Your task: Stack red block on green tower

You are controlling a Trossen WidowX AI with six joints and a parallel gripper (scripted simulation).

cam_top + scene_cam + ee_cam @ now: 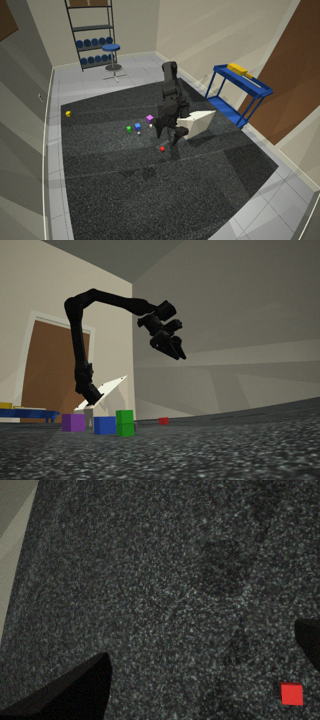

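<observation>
Right now the red block is 60 mm behind my gripper tip, 60 mm to the right of it and 200 mm below it. Round my gripper tip: purple block: 140 mm behind, 320 mm to the right, 190 mm below; yellow block: 380 mm ahead, 730 mm to the right, 200 mm below; blue block: 30 mm behind, 310 mm to the right, 200 mm below.
</observation>
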